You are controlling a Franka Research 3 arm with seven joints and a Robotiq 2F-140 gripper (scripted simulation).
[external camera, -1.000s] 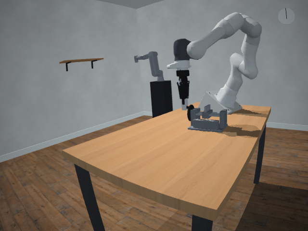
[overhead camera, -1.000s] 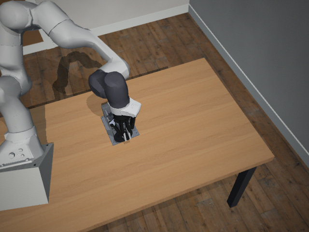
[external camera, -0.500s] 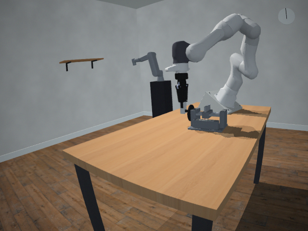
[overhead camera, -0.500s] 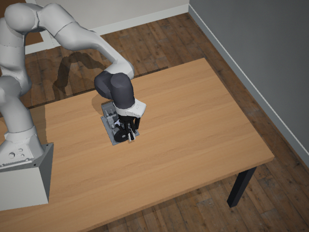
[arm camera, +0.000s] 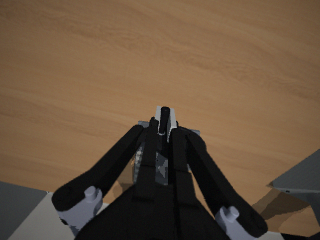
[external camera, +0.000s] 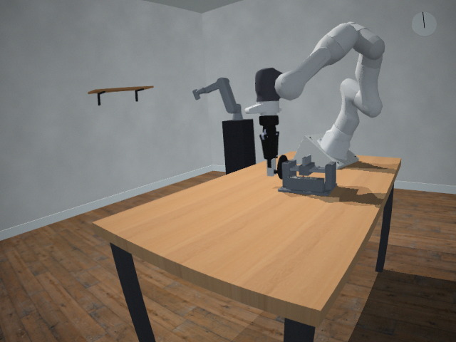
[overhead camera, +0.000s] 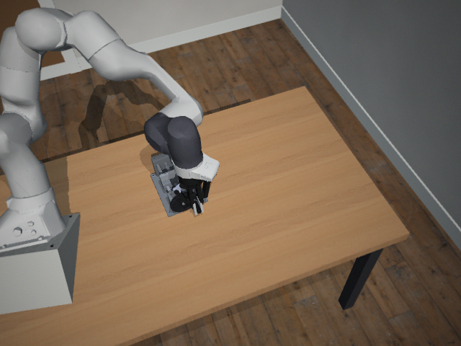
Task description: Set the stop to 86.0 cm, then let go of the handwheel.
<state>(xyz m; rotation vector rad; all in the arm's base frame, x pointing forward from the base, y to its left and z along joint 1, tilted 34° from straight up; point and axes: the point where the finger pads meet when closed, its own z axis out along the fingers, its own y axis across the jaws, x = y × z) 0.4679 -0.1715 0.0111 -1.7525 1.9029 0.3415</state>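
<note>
Now: hand 14 cm to the right of the sliding stop block, 2 cm past it and 1 cm below it. The rest, counted from my hand: black handwheel 2 cm to the left, 1 cm below, 1 cm behind.
</note>
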